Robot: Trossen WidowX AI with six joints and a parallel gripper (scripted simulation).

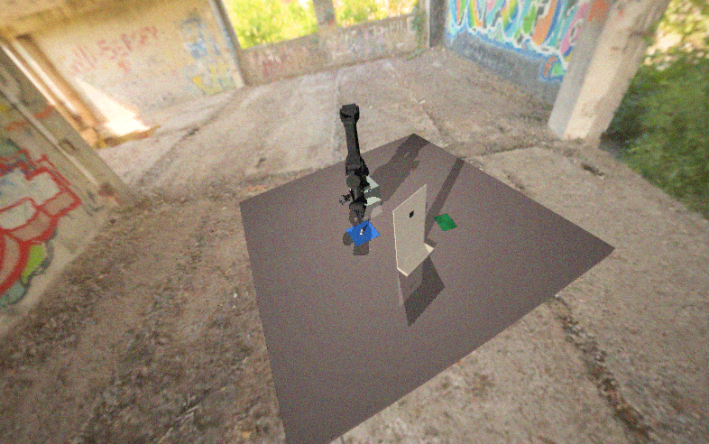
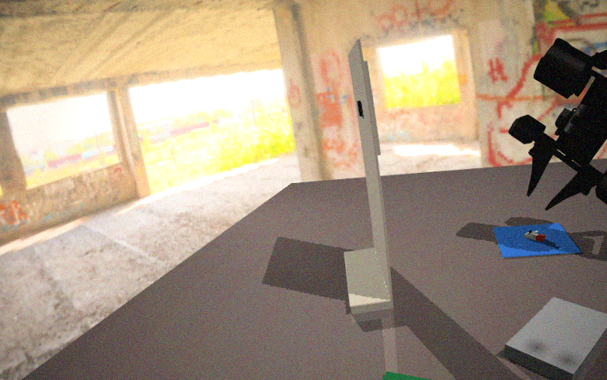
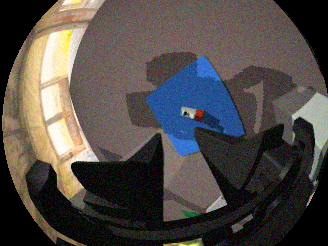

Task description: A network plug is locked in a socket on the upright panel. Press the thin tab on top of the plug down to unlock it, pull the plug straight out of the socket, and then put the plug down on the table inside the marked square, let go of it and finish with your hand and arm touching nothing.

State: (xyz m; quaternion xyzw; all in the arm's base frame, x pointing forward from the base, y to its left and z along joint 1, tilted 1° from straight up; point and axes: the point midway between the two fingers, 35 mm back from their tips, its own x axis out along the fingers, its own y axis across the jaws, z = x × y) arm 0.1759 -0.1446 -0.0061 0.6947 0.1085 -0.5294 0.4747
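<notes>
Now: gripper tip 60 mm above the network plug and 10 mm to the left of it. Also, from my gripper tip: upright cream panel: 260 mm ahead, 80 mm above, 60 mm to the left; flat pale grey block: 250 mm to the left, 80 mm ahead, 60 mm below; blue marked square: 60 mm below.
</notes>
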